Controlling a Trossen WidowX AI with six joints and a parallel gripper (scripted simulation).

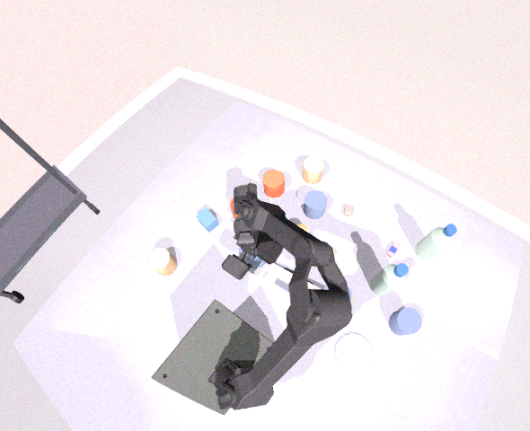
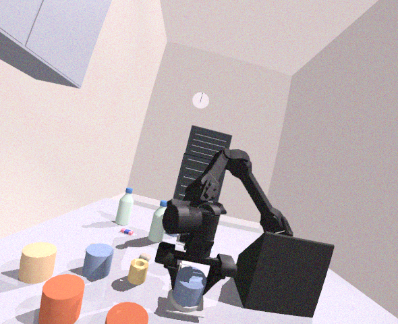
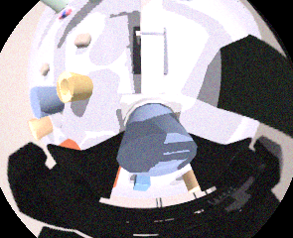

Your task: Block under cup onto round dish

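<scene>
Now: the small balance 14 cm to the right of my gripper tip, 1 cm below it and 1 cm ahead of it. Also, from my gripper tip: block (1 cm below); yellow ring (14 cm ahead, 7 cm to the right, 2 cm below); round dish (38 cm to the right, 6 cm behind, 4 cm below).
</scene>
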